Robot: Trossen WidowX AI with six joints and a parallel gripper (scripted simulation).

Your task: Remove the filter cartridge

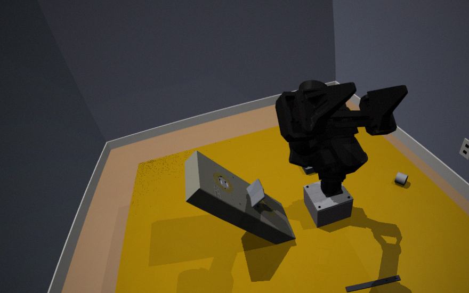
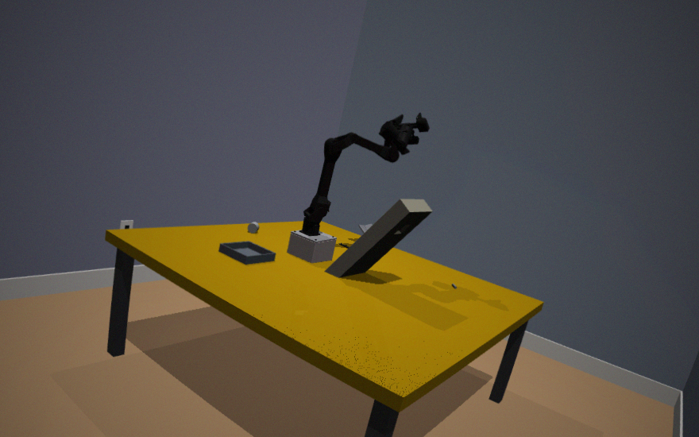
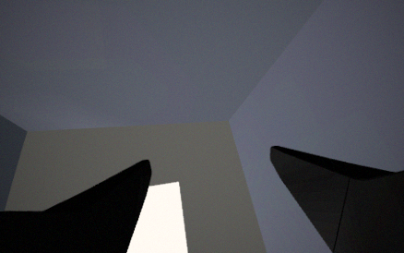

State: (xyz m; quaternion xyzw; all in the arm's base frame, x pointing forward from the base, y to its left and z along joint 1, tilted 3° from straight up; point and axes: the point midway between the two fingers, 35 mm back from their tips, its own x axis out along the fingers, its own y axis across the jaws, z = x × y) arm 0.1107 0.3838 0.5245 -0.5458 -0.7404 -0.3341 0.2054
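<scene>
Right now my gripper tip is 27 cm short of the round grey filter cartridge, 35 cm to the left of it and 40 cm above it. Round my gripper tip: dark tray 14 cm behind, 66 cm to the right, 65 cm below; beige service panel 23 cm ahead, 35 cm to the right, 48 cm below.
</scene>
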